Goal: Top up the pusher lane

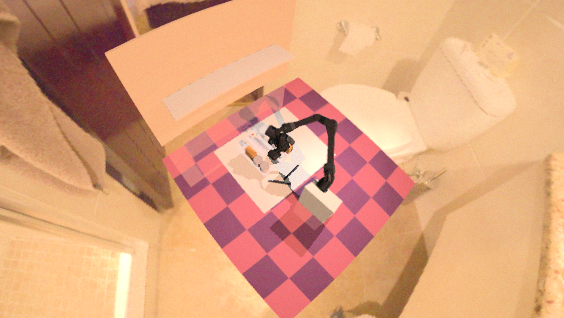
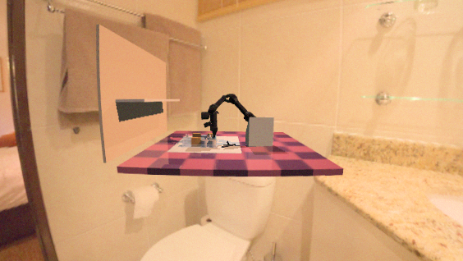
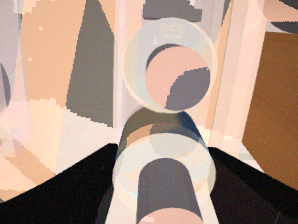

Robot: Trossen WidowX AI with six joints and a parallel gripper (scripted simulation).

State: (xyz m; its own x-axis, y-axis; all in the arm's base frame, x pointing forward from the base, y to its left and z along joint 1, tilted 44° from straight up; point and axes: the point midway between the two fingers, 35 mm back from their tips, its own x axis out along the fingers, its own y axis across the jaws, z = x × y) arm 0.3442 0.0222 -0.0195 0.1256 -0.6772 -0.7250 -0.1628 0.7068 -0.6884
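The white mat is 50 mm below my gripper tip and 50 mm ahead of it. Round my gripper tip: lane rack 140 mm ahead, 50 mm to the left, 30 mm below; peach wall panel 620 mm ahead, 350 mm above, 40 mm to the left.
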